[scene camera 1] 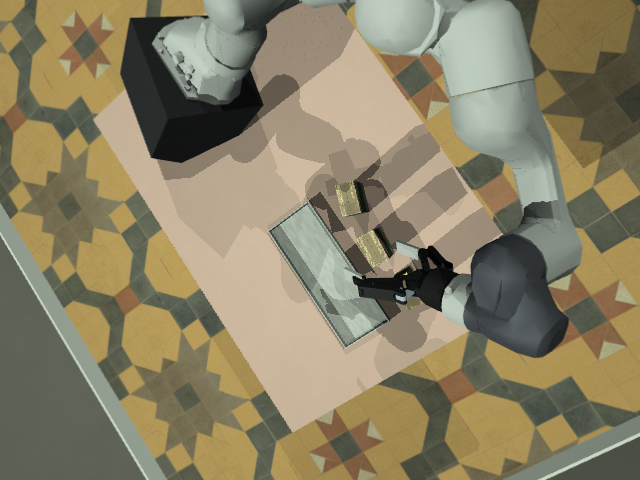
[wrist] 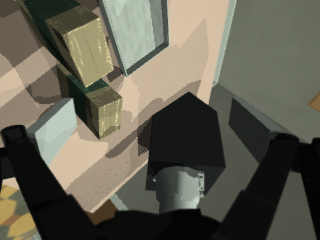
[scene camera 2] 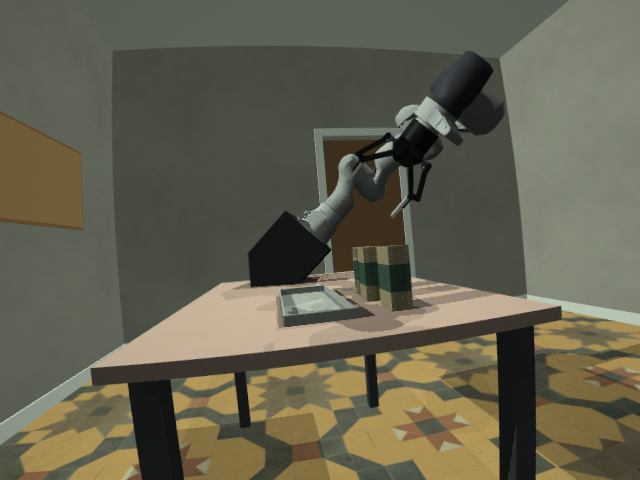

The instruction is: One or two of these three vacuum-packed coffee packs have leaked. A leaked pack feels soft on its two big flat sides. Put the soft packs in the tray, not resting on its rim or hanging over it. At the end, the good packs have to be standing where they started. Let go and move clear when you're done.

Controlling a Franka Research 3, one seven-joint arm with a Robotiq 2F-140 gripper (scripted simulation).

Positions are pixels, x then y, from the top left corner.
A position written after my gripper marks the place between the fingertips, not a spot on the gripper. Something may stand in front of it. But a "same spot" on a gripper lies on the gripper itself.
my gripper: scene camera 1 372, 259; wrist; scene camera 2
same spot on my gripper: (wrist: 278, 153) = (scene camera 2: 370, 158)
